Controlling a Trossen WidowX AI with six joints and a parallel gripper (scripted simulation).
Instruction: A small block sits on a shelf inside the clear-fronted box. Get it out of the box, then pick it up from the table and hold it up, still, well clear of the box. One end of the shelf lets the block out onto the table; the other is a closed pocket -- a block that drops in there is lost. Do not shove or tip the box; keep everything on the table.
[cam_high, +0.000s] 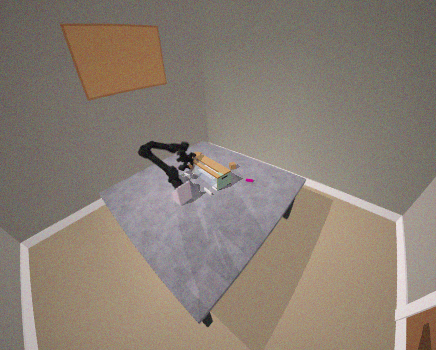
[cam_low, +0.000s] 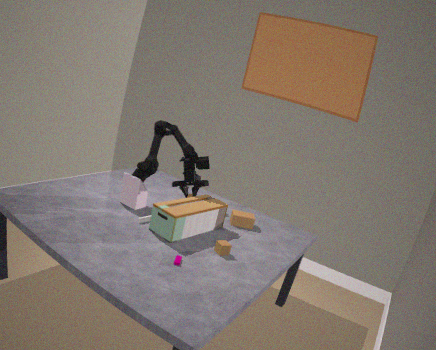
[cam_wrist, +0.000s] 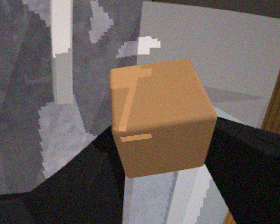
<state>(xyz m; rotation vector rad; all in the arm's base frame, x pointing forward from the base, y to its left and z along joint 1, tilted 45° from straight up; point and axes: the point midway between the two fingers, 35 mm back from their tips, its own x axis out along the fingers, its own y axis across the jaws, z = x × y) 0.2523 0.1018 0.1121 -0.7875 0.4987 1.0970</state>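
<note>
The tan block lies 1 cm to the left of my gripper tip and 1 cm above it. From my gripper tip the other things lie so: magenta piece 45 cm to the right, 23 cm ahead, 8 cm below; box 13 cm to the right, 4 cm ahead, 3 cm below.
</note>
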